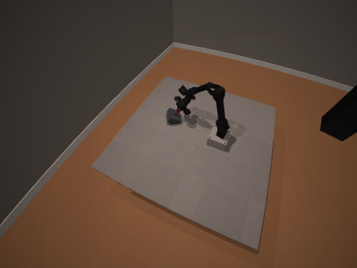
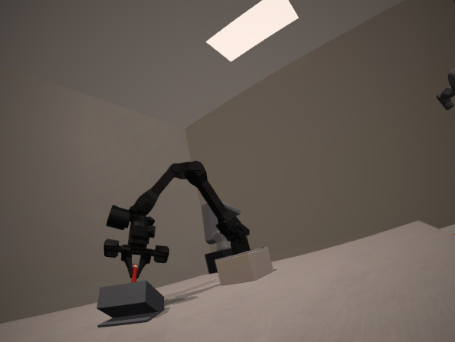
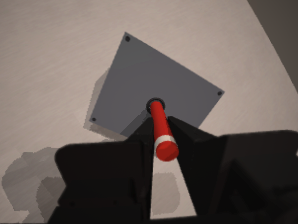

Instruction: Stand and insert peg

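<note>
Right now my gripper tip is 60 mm above the sloped panel, 30 mm short of it and 20 mm to the right of it. Also, from my gripper tip: red peg: 10 mm to the right, 10 mm behind, 10 mm above.
</note>
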